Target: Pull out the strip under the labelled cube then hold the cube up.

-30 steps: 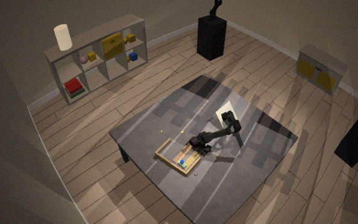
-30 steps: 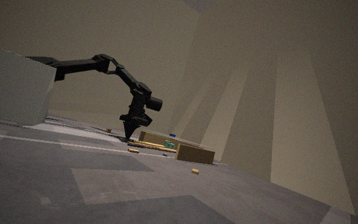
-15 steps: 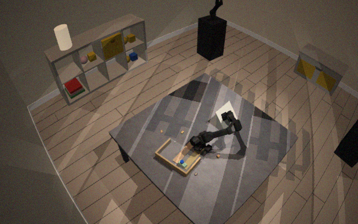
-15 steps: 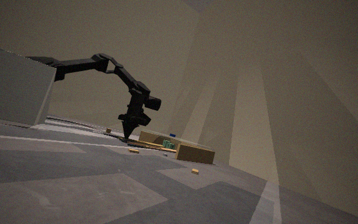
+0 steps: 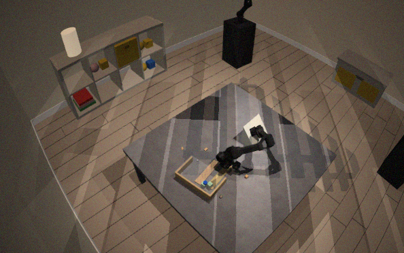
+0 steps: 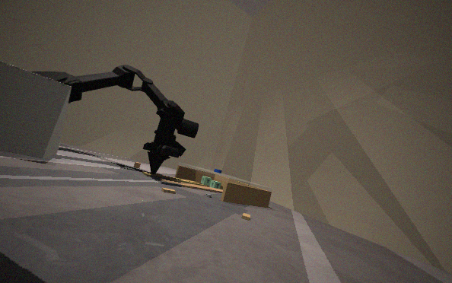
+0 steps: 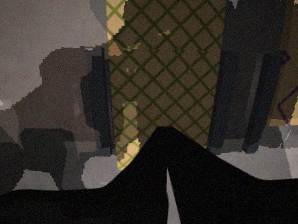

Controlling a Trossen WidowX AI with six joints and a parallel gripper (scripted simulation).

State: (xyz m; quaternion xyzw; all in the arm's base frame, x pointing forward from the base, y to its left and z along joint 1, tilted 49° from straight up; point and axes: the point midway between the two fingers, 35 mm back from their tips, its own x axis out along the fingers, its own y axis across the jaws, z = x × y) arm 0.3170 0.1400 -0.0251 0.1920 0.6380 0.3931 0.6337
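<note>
My gripper tip is 100 mm short of the yellow cross-hatched strip and 30 mm to the right of it. Also, from my gripper tip: blue piece (240 mm ahead, 60 mm above, 40 mm to the left).
</note>
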